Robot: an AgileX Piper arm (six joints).
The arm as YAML. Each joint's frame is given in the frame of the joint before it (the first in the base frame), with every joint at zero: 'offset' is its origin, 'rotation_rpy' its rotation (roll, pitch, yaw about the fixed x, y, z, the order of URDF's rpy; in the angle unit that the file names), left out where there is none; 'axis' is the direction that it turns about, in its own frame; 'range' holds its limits. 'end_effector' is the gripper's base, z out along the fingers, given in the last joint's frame.
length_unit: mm
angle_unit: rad
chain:
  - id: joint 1
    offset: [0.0, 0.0, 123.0]
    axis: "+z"
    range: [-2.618, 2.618]
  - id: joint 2
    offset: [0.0, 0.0, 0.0]
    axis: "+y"
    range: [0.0, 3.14]
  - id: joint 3
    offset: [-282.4, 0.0, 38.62]
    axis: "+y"
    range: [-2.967, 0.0]
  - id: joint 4
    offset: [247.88, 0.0, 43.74]
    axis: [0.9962, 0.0, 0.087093]
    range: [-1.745, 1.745]
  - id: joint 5
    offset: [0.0, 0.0, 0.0]
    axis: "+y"
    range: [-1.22, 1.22]
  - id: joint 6
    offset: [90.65, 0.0, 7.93]
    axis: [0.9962, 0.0, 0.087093]
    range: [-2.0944, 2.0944]
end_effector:
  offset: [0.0, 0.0, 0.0]
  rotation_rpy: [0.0, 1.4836, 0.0]
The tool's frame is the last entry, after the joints.
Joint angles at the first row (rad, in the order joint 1, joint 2, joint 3, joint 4, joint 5, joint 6):
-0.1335, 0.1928, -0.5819, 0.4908, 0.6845, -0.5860
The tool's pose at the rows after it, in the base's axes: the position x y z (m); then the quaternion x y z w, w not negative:
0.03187 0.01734 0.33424 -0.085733 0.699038 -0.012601 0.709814
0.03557 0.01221 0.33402 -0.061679 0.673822 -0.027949 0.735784
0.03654 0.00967 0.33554 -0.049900 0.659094 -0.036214 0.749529
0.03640 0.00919 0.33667 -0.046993 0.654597 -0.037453 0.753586
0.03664 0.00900 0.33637 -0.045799 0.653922 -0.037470 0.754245
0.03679 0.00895 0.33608 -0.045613 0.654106 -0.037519 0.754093
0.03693 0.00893 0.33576 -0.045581 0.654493 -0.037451 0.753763
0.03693 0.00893 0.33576 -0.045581 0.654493 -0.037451 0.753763
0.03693 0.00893 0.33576 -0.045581 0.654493 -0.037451 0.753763
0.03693 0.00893 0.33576 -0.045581 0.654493 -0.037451 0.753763
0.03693 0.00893 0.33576 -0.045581 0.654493 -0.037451 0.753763
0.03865 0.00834 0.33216 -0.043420 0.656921 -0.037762 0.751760
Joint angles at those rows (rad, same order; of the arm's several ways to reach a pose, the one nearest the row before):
-0.1334, 0.1453, -0.5199, 0.5051, 0.5083, -0.5878
-0.1335, 0.1430, -0.4874, 0.5071, 0.3909, -0.5878
-0.1335, 0.1430, -0.4770, 0.5080, 0.3325, -0.5878
-0.1335, 0.1430, -0.4770, 0.5109, 0.3190, -0.5887
-0.1335, 0.1430, -0.4748, 0.5122, 0.3146, -0.5888
-0.1335, 0.1430, -0.4737, 0.5124, 0.3138, -0.5889
-0.1335, 0.1430, -0.4726, 0.5123, 0.3138, -0.5889
-0.1335, 0.1430, -0.4726, 0.5123, 0.3138, -0.5889
-0.1335, 0.1430, -0.4726, 0.5123, 0.3138, -0.5889
-0.1335, 0.1430, -0.4726, 0.5123, 0.3138, -0.5889
-0.1335, 0.1430, -0.4726, 0.5123, 0.3138, -0.5889
-0.1334, 0.1430, -0.4588, 0.5125, 0.3053, -0.5886

